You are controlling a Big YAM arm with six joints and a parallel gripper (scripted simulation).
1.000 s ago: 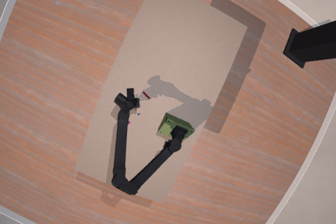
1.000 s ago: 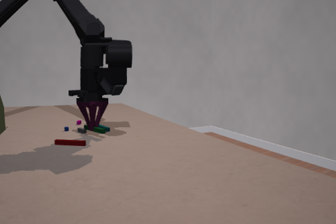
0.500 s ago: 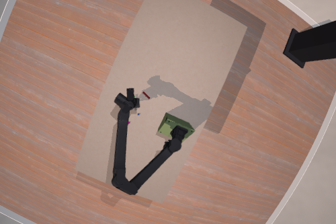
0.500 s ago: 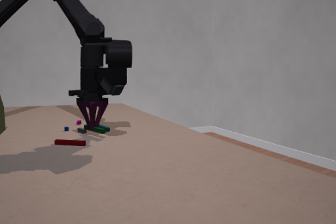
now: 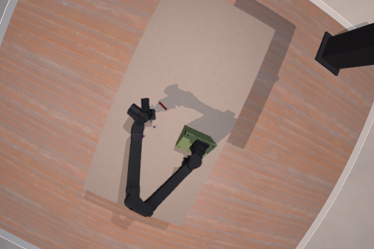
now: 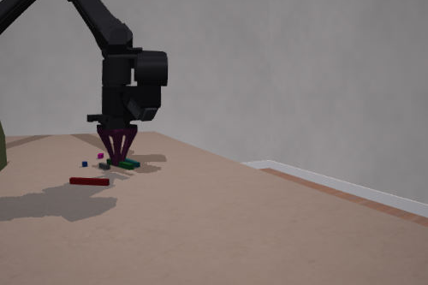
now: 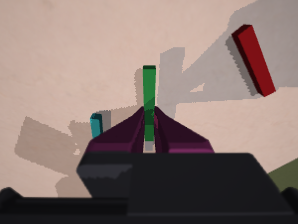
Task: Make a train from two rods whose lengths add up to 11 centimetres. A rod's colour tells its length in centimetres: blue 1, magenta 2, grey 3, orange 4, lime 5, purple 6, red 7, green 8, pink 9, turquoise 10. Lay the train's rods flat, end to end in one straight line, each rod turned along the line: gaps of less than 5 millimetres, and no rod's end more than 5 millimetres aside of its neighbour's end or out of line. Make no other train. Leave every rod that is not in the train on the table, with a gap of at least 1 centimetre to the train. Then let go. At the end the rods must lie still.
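The green rod is right at my hand. Round my hand: grey rod 2 cm behind, 5 cm to the left, 2 cm below; blue rod 7 cm behind, 8 cm to the left, 2 cm below; turquoise rod 3 cm ahead, 9 cm to the left, 2 cm below.
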